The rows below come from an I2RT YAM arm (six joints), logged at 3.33 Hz.
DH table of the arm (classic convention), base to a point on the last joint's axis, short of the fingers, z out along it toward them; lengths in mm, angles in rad. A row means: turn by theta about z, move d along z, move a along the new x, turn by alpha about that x. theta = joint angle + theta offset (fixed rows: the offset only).
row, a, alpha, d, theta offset
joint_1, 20, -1.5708, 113.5, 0
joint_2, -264, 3.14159, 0, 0
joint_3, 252.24, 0, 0, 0.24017
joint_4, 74, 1.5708, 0, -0.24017
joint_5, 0, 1.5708, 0, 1.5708
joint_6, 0, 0, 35.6, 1.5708
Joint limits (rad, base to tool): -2.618..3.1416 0..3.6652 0..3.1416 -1.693..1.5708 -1.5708..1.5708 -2.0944..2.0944
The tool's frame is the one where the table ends.
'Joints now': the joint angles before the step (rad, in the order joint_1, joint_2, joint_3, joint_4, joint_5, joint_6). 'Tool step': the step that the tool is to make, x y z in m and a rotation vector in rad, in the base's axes. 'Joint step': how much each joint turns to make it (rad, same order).
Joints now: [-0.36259 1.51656 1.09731 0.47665 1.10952 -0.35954]
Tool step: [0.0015 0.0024 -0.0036 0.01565 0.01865 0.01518]
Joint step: [0.00774 -0.00014 -0.00031 -0.03950 -0.00713 0.01869]
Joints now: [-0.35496 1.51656 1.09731 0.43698 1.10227 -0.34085]
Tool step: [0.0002 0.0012 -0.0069 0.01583 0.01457 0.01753]
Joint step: [0.00278 -0.00049 -0.01440 -0.02423 -0.01477 0.02136]
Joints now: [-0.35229 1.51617 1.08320 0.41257 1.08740 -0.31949]
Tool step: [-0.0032 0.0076 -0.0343 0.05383 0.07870 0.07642]
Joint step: [0.01454 -0.00582 -0.09809 -0.03325 -0.06366 0.03817]
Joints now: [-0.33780 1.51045 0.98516 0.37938 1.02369 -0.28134]
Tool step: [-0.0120 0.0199 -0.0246 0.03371 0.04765 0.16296]
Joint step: [0.03831 -0.05919 -0.13428 0.02546 -0.12573 -0.00759]
